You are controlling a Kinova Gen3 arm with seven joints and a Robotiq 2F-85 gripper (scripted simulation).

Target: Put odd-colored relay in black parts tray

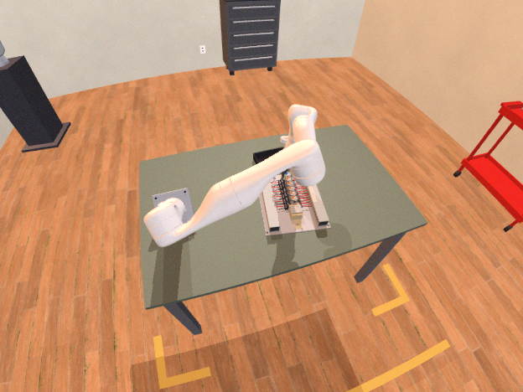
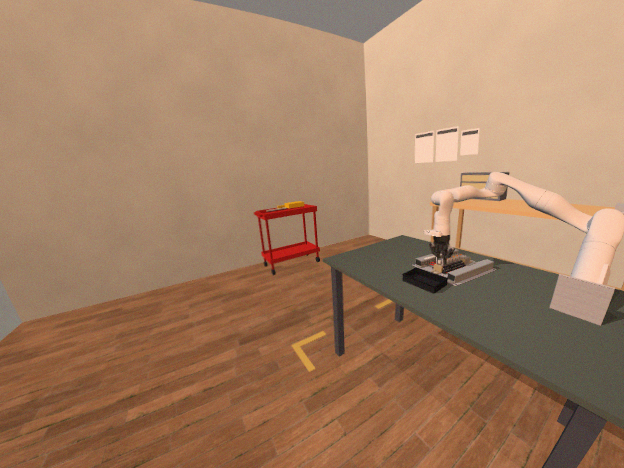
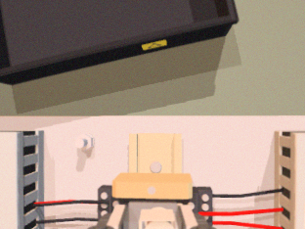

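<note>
The relay is 1 cm below my hand. From my hand the other things lie so: black parts tray 16 cm to the left, 4 cm below, 4 cm behind; relay panel 10 cm to the right, 4 cm below.
</note>
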